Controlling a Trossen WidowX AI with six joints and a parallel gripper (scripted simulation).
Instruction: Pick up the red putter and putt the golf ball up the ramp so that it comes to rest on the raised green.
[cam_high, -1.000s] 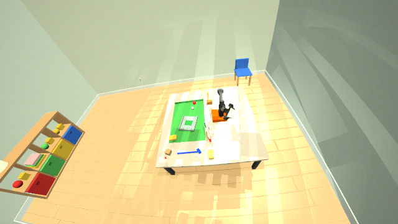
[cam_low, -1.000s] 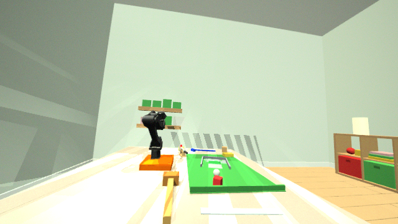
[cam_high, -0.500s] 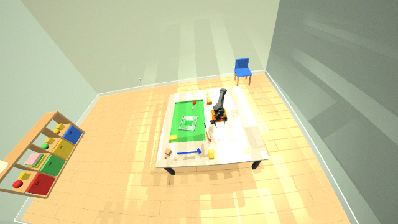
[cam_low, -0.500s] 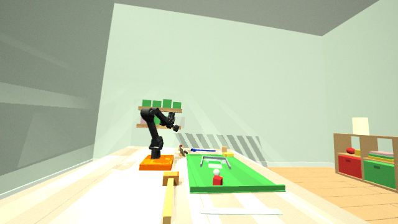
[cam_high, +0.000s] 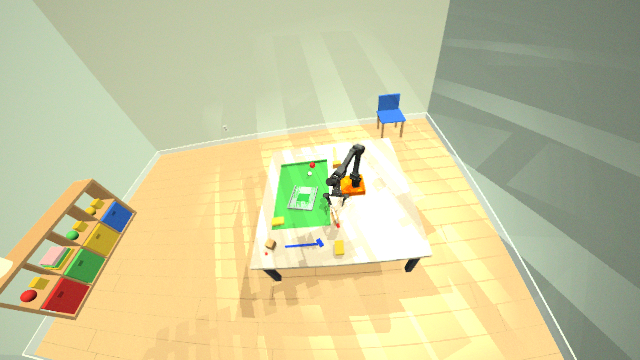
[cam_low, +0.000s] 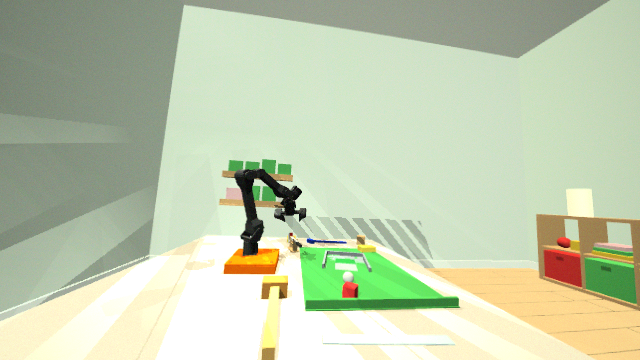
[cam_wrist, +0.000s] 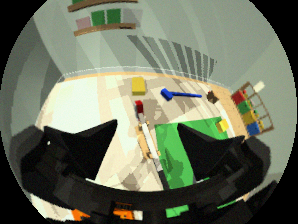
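Now: gripper tip 1 cm short of the red putter, 3 cm to the left of it and 11 cm above it. Also, from my gripper tip: white golf ball 14 cm ahead, 54 cm to the right, 15 cm below; wooden block 54 cm ahead, 10 cm to the left, 14 cm below; blue putter 28 cm ahead, 15 cm to the left, 16 cm below.
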